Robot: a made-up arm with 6 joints.
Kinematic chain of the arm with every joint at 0, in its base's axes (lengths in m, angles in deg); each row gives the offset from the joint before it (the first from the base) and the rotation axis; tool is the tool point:
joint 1: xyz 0 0 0.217 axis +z
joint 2: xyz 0 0.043 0 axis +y
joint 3: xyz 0 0 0.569 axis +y
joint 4: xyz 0 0 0.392 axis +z
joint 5: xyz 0 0 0 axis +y
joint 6: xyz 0 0 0.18 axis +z
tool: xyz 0 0 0
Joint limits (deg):
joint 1: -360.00..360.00
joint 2: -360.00..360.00
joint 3: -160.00..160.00
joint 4: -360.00..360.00
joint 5: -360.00..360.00
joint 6: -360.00..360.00
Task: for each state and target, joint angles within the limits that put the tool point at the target. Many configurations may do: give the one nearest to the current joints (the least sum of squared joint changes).
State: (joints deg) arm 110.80 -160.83 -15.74 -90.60 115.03 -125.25
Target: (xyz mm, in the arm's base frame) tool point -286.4 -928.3 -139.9
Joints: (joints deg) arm 65.61 -112.11 1.07 -81.90 68.25 -125.25
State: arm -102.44 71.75 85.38 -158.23 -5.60 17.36
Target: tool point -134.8 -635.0 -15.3
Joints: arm -106.90 56.85 102.46 -158.92 -11.19 17.36
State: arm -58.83 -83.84 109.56 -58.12 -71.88 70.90
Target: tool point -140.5 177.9 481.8
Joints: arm -15.39 -99.23 157.16 -42.23 -48.96 70.90
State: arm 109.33 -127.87 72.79 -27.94 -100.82 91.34
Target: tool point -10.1 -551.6 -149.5
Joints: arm 103.47 -153.46 112.03 -39.53 -123.72 91.34
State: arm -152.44 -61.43 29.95 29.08 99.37 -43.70
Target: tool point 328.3 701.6 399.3
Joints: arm -107.76 -98.95 35.84 20.55 118.38 -43.70
